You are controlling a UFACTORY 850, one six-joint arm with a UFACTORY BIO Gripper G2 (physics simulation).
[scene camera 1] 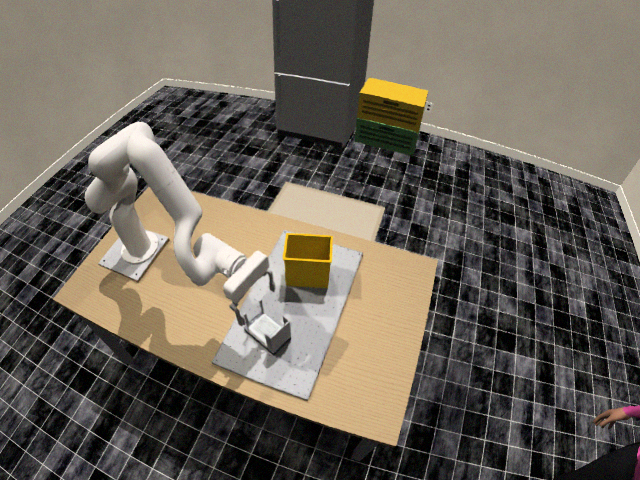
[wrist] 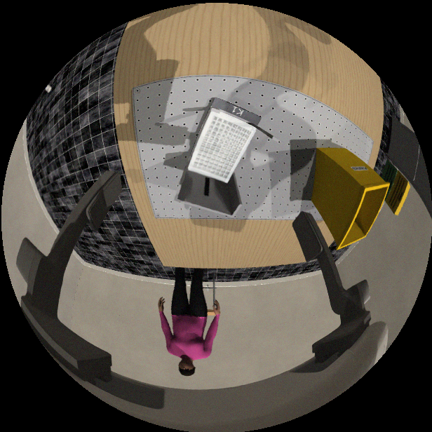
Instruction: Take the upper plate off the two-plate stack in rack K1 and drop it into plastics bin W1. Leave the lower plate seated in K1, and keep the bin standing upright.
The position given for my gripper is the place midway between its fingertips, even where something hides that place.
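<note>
My gripper point(scene camera 1: 257, 306), also point(wrist: 216, 197). Yellow plastics bin W1 point(scene camera 1: 307, 257), also point(wrist: 348, 194).
</note>
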